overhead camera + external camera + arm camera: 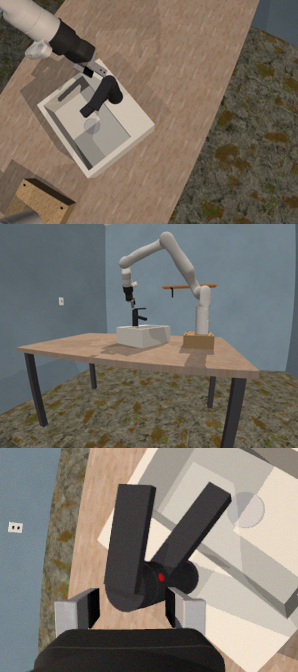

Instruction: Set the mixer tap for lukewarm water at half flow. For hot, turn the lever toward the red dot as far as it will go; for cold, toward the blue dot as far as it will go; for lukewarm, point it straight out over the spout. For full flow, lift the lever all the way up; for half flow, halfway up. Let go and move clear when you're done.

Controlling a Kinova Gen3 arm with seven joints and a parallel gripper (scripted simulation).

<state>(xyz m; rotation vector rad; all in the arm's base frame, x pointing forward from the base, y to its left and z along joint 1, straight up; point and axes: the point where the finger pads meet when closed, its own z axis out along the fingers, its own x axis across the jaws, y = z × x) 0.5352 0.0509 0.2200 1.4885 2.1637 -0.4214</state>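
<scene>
Right now the lever is 40 mm behind my hand, 40 mm to the right of it and 40 mm below it. The rest, counted from my hand: white sink basin: 110 mm behind, 10 mm to the right, 270 mm below; black mixer tap: 20 mm behind, 30 mm to the right, 80 mm below.
</scene>
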